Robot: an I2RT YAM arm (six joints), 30 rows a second.
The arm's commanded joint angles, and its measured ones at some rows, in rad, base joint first. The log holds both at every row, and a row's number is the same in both.
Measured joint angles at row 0: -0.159, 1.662, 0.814, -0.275, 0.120, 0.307
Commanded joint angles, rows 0 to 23: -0.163, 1.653, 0.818, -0.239, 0.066, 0.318; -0.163, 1.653, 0.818, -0.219, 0.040, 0.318; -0.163, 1.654, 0.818, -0.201, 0.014, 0.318; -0.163, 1.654, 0.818, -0.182, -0.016, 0.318; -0.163, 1.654, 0.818, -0.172, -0.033, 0.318; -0.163, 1.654, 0.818, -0.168, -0.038, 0.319; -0.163, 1.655, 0.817, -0.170, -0.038, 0.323; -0.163, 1.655, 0.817, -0.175, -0.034, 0.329; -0.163, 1.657, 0.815, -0.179, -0.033, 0.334; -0.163, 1.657, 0.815, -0.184, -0.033, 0.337; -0.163, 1.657, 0.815, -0.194, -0.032, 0.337; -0.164, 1.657, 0.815, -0.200, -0.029, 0.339; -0.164, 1.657, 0.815, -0.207, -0.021, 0.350; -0.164, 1.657, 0.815, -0.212, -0.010, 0.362; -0.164, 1.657, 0.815, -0.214, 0.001, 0.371; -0.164, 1.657, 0.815, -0.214, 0.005, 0.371; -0.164, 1.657, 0.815, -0.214, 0.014, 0.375; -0.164, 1.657, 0.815, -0.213, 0.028, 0.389; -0.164, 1.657, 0.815, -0.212, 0.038, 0.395; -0.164, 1.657, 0.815, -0.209, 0.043, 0.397; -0.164, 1.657, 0.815, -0.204, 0.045, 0.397; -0.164, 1.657, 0.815, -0.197, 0.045, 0.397; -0.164, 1.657, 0.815, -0.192, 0.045, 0.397; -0.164, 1.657, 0.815, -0.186, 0.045, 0.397
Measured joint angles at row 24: -0.159, 1.662, 0.814, -0.196, 0.021, 0.375
